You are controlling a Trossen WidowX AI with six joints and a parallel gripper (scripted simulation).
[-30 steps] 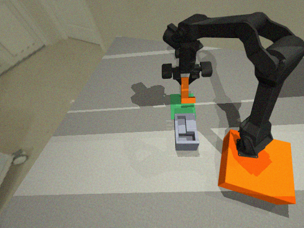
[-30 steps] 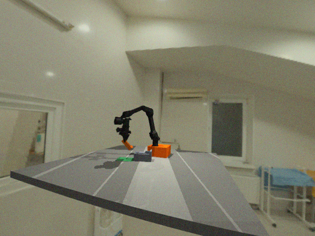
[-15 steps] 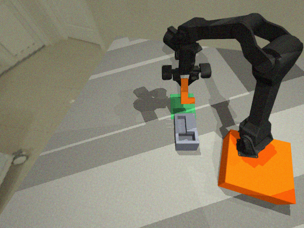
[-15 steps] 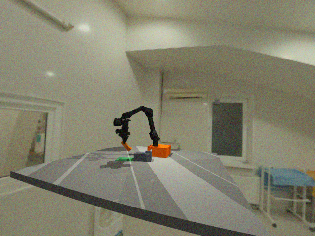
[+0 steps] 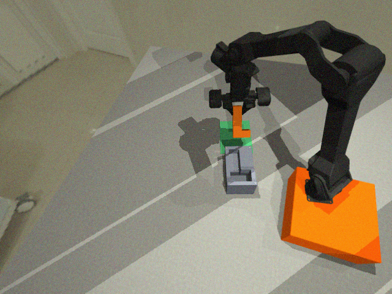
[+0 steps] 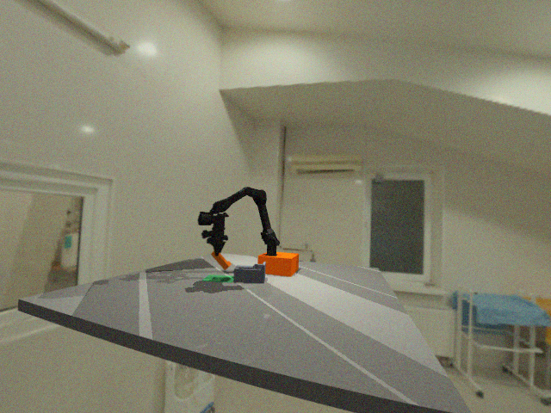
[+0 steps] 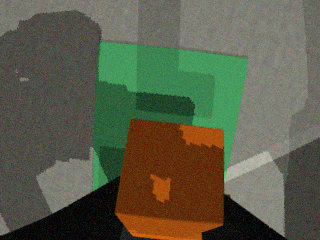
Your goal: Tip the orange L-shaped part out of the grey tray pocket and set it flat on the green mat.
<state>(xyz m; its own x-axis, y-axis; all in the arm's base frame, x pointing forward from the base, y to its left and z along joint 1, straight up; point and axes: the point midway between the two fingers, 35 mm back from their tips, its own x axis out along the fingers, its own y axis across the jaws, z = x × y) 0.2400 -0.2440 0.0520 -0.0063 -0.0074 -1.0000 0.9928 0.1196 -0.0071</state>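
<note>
The green mat is 20 mm to the left of my gripper tip and 130 mm below it. From my gripper tip the other things lie so: orange L-shaped part: 20 mm behind, 30 mm to the left, 30 mm below.
</note>
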